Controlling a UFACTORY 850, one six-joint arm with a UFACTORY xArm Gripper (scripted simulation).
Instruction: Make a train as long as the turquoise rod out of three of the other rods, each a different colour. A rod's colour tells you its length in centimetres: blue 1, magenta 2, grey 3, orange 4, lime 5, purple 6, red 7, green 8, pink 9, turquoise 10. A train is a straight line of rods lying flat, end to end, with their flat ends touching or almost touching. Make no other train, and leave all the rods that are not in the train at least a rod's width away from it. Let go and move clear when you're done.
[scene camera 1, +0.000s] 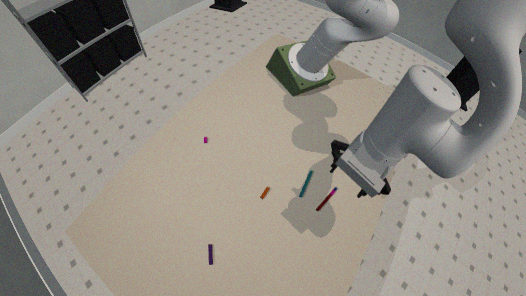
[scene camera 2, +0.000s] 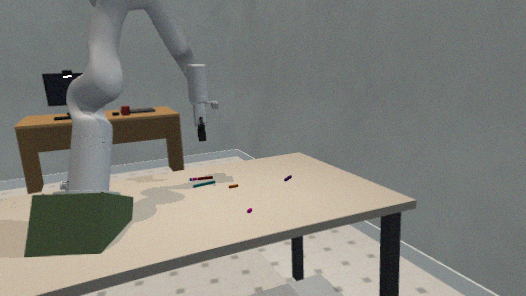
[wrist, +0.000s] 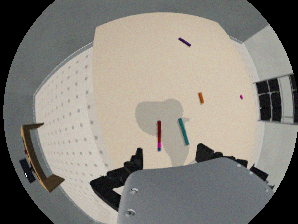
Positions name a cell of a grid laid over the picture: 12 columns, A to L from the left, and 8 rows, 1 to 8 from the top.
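Observation:
Visible: the gripper (scene camera 1: H5) (wrist: G6).

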